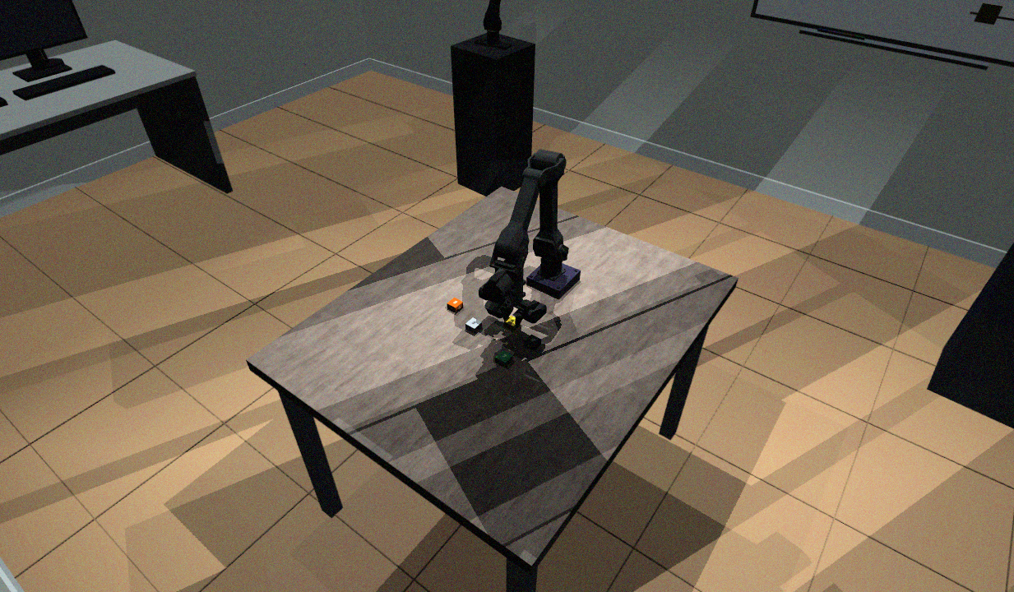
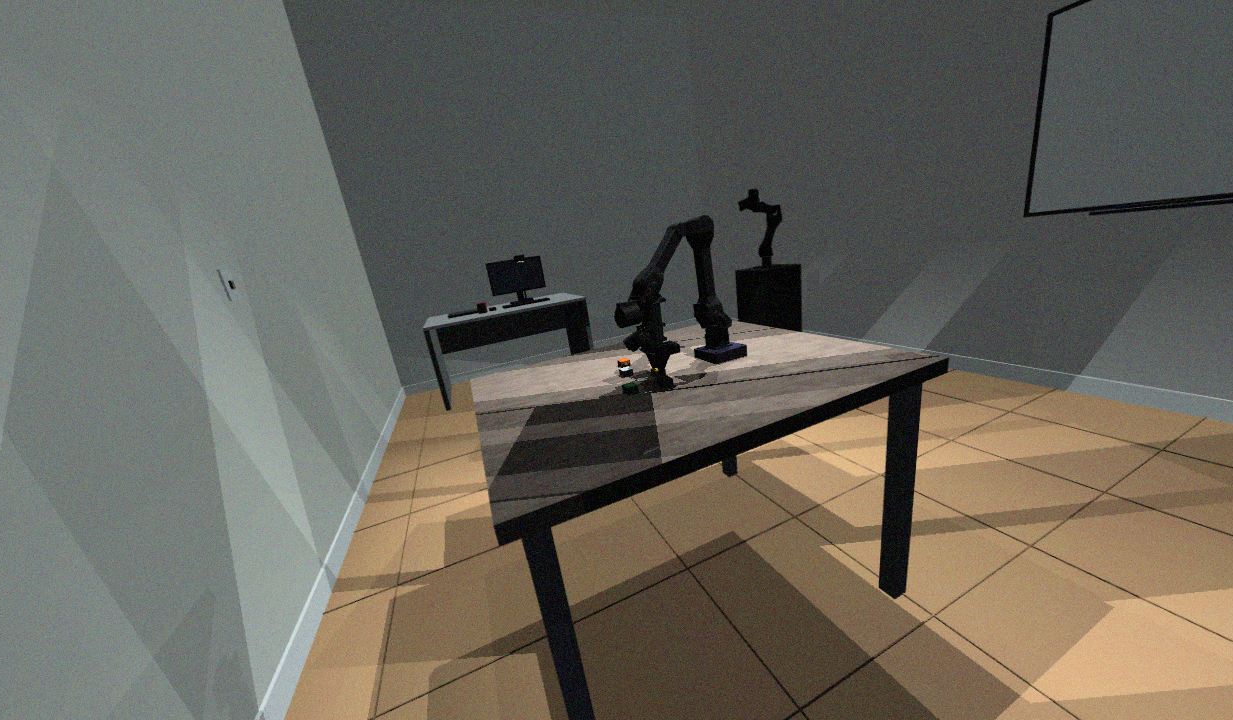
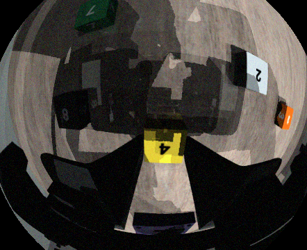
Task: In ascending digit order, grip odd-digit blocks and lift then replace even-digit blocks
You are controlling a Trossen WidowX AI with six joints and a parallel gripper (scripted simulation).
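Right now my gripper tip is right at the yellow block. The rest, counted from my gripper tip: white block 7 cm ahead, 7 cm to the right; then black block 2 cm ahead, 9 cm to the left; then green block 11 cm ahead, 7 cm to the left.
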